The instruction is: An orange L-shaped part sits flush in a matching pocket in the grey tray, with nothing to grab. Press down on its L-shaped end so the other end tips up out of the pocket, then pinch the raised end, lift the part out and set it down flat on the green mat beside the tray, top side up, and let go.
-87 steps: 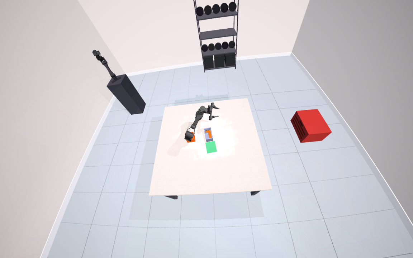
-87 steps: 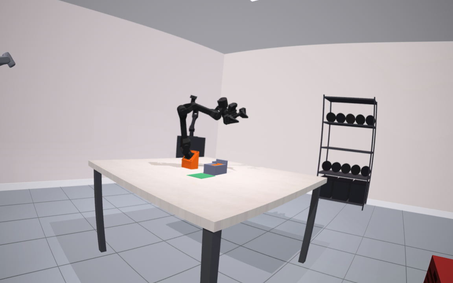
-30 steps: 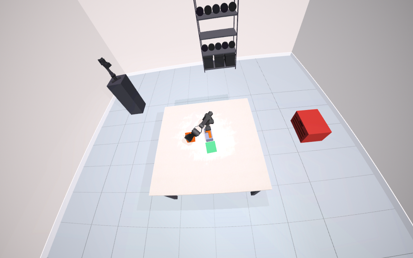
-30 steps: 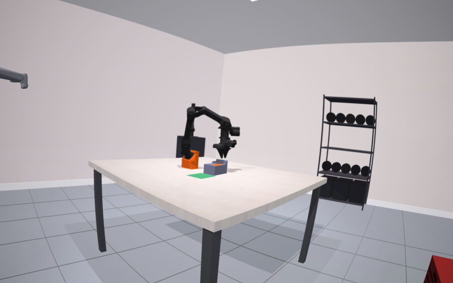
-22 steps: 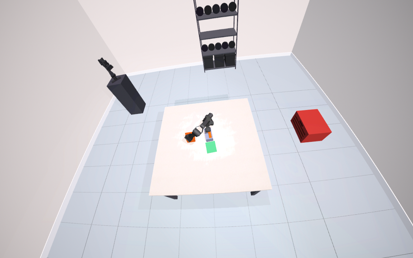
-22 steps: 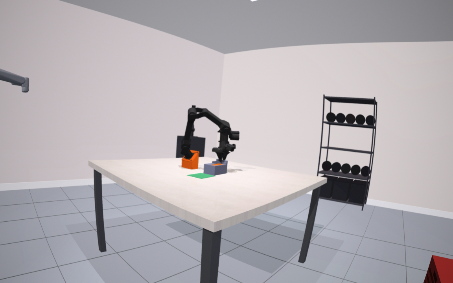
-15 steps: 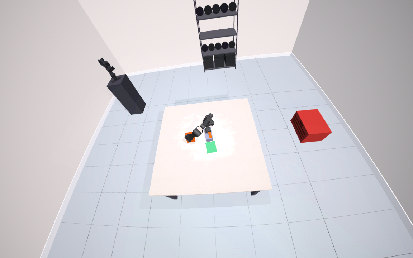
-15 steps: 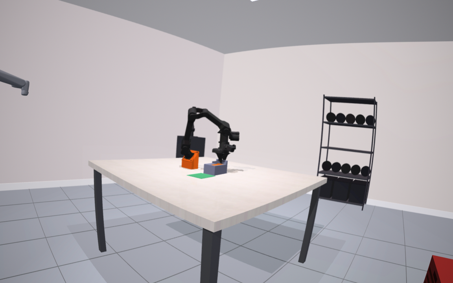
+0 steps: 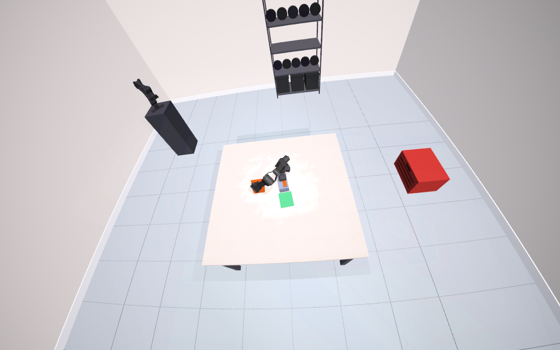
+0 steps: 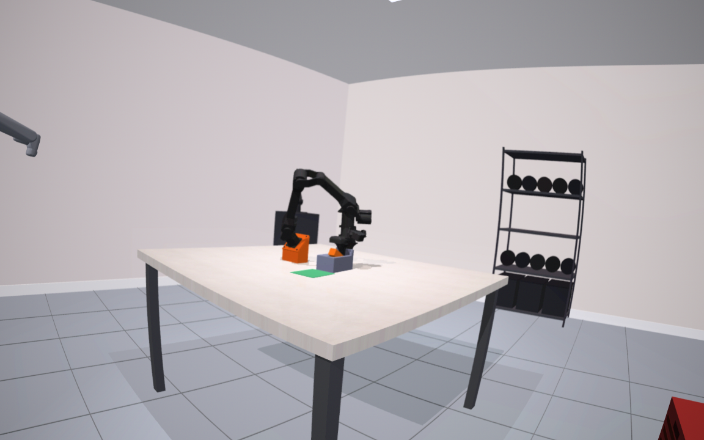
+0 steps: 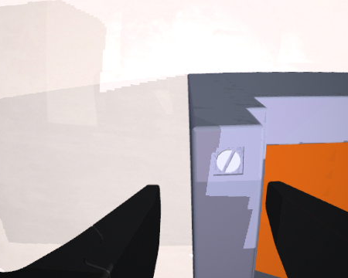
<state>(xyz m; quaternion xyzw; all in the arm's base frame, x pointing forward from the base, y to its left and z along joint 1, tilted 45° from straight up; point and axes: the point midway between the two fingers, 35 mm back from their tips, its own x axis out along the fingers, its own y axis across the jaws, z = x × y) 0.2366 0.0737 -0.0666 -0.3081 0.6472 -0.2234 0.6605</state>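
Right now my gripper tip is 60 mm to the left of the orange L-shaped part. From my gripper tip the other things lie so: green mat: 20 mm ahead, 220 mm to the right, 60 mm below.
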